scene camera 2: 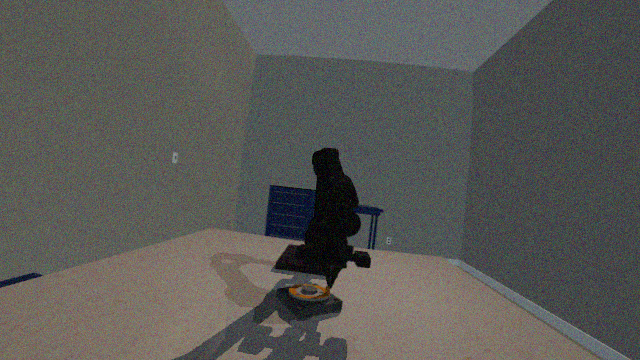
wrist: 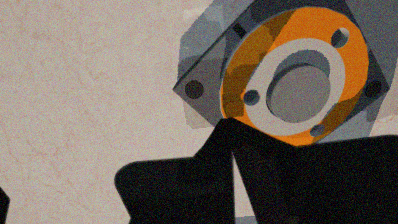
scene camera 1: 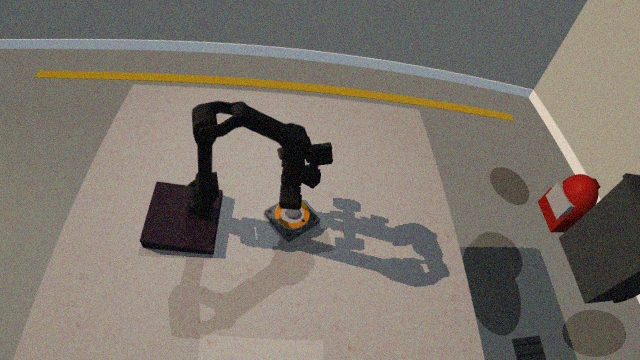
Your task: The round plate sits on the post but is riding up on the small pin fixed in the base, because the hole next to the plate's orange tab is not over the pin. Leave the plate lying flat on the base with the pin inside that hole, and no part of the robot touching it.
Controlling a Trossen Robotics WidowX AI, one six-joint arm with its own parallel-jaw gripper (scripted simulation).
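Note:
Scene camera 2 shows my gripper (scene camera 2: 329, 288), shut and holding nothing, and a dark square base (scene camera 2: 301, 309). In scene camera 1, the gripper (scene camera 1: 288, 197) and the dark square base (scene camera 1: 288, 234) are both visible. The wrist view shows my gripper (wrist: 226, 124).

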